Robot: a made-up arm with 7 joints.
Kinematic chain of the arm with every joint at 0, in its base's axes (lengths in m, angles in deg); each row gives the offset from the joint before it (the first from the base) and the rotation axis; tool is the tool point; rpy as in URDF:
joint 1: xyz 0 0 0.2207 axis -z
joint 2: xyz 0 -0.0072 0.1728 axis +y
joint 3: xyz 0 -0.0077 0.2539 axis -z
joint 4: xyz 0 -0.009 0.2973 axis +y
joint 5: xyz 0 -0.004 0.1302 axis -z
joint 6: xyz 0 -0.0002 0.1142 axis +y
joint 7: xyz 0 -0.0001 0.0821 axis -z
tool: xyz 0 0 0 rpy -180 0 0
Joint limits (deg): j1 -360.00..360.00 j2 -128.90..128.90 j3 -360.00..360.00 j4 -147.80..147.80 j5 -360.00..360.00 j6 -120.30..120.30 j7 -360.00..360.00
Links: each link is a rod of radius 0.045 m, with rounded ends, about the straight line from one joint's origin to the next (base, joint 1, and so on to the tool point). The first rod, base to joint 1, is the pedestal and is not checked.
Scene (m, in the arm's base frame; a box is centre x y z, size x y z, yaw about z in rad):
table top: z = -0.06
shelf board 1: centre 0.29 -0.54 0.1 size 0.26 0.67 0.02 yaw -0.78
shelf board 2: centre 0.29 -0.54 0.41 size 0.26 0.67 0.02 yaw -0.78
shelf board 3: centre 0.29 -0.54 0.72 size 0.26 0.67 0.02 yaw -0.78
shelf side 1: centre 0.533 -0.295 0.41 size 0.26 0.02 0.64 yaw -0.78
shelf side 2: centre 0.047 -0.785 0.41 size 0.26 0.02 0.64 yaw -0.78
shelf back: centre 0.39 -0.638 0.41 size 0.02 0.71 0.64 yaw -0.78
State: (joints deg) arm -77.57 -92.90 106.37 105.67 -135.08 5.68 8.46
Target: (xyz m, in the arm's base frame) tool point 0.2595 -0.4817 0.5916
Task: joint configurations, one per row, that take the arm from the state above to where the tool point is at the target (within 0.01 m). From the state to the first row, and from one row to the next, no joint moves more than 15 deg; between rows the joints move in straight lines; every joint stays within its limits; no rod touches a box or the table.
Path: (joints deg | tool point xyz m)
1: -72.54 -93.41 108.40 116.53 -135.11 3.30 8.46 | 0.1565 -0.4701 0.2678
2: -67.51 -93.93 110.44 127.40 -135.14 0.92 8.46 | 0.1027 -0.4166 0.2677
3: -62.48 -94.44 112.47 138.26 -135.17 -1.47 8.46 | 0.0477 -0.3610 0.2743
4: -63.65 -82.54 102.02 136.72 -134.71 1.17 8.46 | 0.0664 -0.3889 0.3767
5: -64.83 -70.64 91.56 135.19 -134.24 3.81 8.46 | 0.0922 -0.3848 0.4860
6: -66.00 -58.75 81.11 133.65 -133.78 6.44 8.46 | 0.1228 -0.3465 0.5916
7: -73.47 -62.41 84.81 119.13 -134.19 7.81 8.46 | 0.1920 -0.4158 0.5973
8: -80.94 -66.08 88.52 104.61 -134.60 9.19 8.46 | 0.2595 -0.4817 0.5916

